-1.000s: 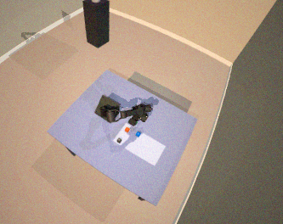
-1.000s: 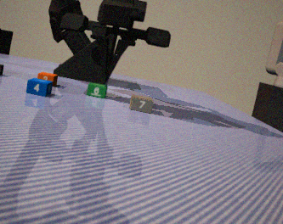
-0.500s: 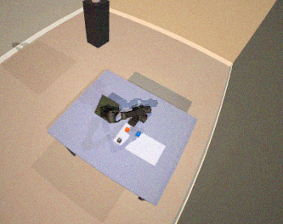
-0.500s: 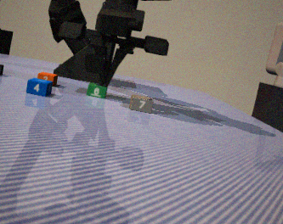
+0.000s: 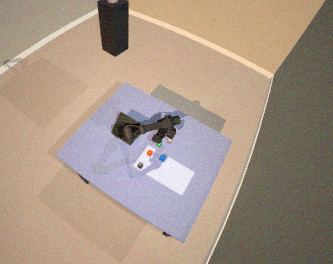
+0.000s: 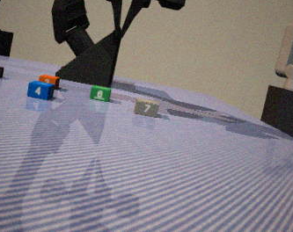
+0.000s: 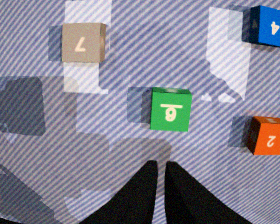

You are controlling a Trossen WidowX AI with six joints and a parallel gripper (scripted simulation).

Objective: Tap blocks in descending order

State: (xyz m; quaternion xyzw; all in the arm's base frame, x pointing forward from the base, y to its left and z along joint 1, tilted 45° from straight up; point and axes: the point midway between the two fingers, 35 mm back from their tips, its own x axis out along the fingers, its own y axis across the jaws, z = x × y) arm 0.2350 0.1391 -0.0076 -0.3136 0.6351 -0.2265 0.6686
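Now: gripper tip 9 cm short of the blue block marked 4, 9 cm to the left of it and 10 cm above it. Round my gripper tip: orange block 1 cm behind, 11 cm to the right, 10 cm below; green block 1 cm to the right, 10 cm below; grey block 5 cm ahead, 7 cm to the left, 10 cm below.
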